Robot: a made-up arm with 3 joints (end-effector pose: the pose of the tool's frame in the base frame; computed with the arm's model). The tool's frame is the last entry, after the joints.
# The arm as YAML. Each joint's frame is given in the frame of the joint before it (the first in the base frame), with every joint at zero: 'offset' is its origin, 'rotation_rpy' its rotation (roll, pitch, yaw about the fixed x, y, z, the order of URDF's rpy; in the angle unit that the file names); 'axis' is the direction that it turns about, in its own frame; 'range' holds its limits. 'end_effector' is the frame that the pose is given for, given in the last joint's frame.
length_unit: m
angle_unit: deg
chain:
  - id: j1
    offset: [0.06, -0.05, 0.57]
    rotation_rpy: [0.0, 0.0, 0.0]
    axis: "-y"
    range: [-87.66, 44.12]
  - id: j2
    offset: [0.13, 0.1, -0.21]
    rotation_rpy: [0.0, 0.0, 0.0]
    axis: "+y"
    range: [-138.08, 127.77]
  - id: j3
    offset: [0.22, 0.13, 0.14]
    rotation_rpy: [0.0, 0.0, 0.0]
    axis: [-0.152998, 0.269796, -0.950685]
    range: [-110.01, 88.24]
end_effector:
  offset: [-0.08, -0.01, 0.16]
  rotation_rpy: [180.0, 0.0, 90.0]
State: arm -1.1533 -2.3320 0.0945
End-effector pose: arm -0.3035 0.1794 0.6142 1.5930 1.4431 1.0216
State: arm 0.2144 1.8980 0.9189
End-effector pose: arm 0.5152 0.2387 0.1522 -1.4030 -0.5277 2.1060
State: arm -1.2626 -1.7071 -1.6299
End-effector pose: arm -0.0152 0.0395 0.7012 -0.1400 2.5208 0.5684
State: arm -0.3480 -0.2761 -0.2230
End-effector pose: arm 0.2665 0.1471 0.6121 -1.9519 -2.4133 -0.0331
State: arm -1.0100 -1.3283 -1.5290
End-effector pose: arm 0.0657 0.0423 0.6528 0.0324 2.6518 0.5876
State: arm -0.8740 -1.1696 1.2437
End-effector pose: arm 0.1240 0.2459 0.6978 -3.0435 -0.5837 0.0929
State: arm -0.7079 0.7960 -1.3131
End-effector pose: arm 0.2933 0.0516 0.1604 -0.5368 -1.7047 -0.0710
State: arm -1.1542 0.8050 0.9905
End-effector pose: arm 0.1248 0.2412 0.0512 -1.0947 -0.3662 2.3166
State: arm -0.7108 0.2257 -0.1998
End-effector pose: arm 0.3393 0.1495 0.3918 -1.5131 -1.7992 0.6783
